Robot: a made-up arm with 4 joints. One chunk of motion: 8 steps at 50 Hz.
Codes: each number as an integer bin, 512 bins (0 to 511) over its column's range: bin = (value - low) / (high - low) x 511, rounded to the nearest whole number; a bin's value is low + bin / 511 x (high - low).
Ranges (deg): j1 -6..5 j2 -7..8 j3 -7..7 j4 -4..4
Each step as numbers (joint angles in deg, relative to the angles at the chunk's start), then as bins.
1 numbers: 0.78 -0.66 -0.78 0.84
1 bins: 315 216 227 309
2 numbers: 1.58 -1.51 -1.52 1.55
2 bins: 352 187 200 355
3 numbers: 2.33 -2.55 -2.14 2.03
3 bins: 387 152 177 385
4 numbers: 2.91 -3.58 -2.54 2.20
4 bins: 414 117 163 396
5 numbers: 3.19 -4.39 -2.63 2.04
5 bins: 427 89 160 386
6 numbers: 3.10 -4.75 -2.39 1.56
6 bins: 423 77 168 355
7 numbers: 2.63 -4.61 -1.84 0.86
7 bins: 401 81 188 310
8 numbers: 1.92 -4.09 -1.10 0.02
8 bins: 368 99 215 257
